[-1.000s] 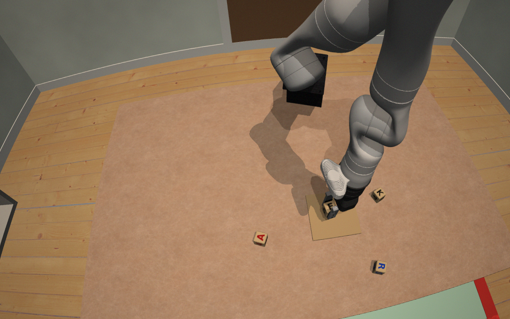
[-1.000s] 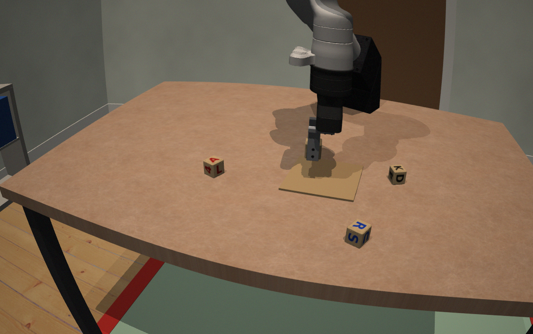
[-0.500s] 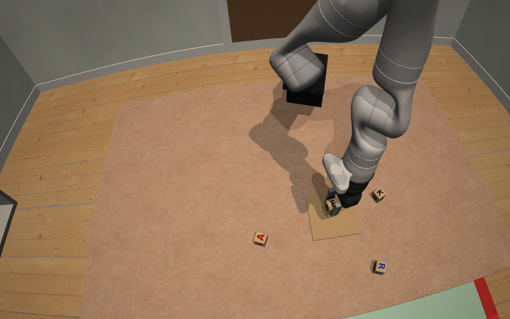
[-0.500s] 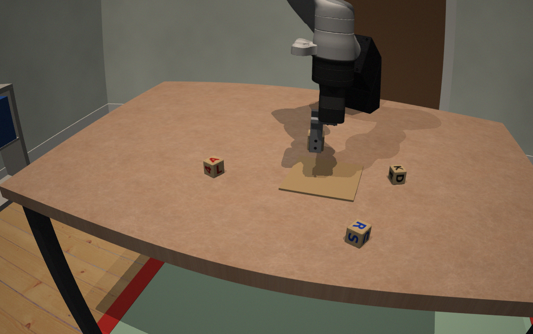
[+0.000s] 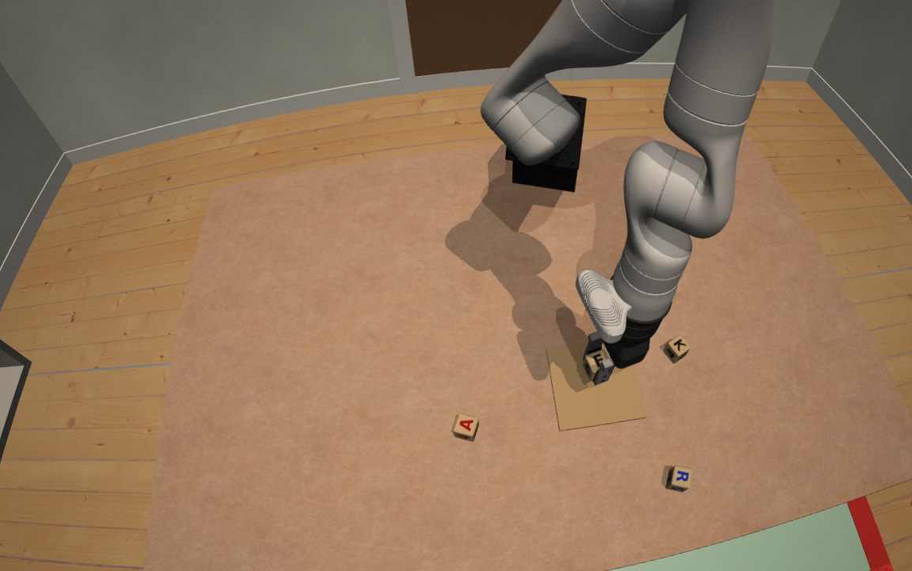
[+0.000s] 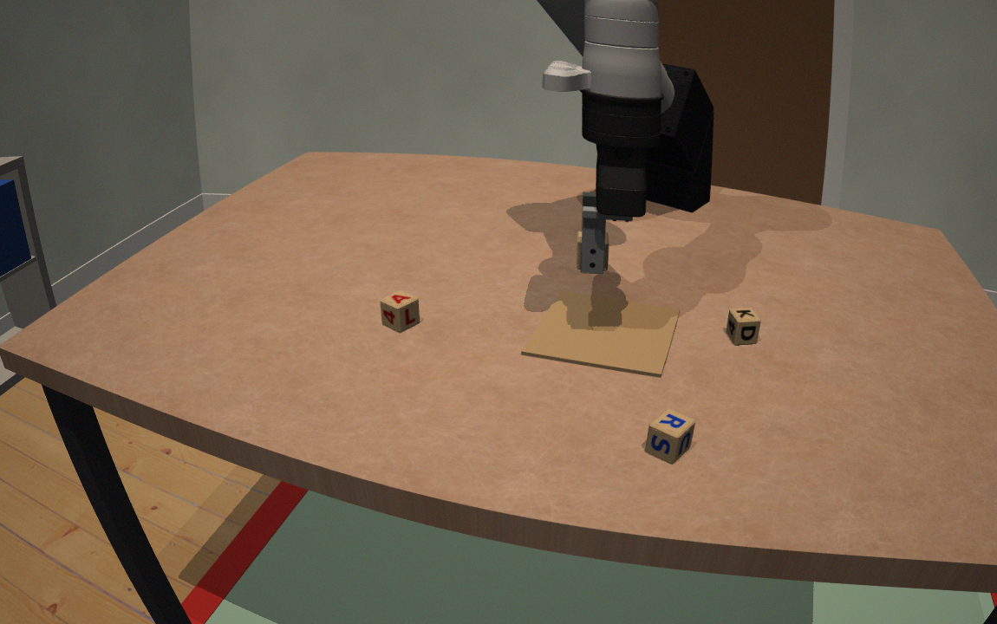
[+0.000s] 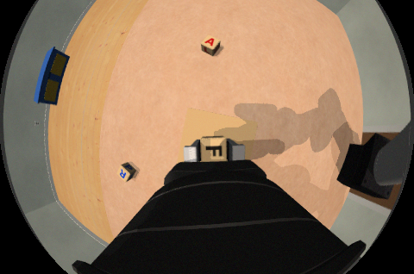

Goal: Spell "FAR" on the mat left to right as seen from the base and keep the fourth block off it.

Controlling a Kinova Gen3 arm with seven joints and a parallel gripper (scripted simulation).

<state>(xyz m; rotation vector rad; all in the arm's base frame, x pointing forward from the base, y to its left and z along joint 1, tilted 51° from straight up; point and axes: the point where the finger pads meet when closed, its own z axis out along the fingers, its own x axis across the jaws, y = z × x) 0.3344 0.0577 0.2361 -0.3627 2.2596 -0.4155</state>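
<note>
Right now the tan mat is 10 mm behind my hand, 20 mm to the left of it and 90 mm below it. Round my hand: F block right at my hand; R block 170 mm ahead, 110 mm to the left, 80 mm below; K block 40 mm behind, 170 mm to the left, 80 mm below.
</note>
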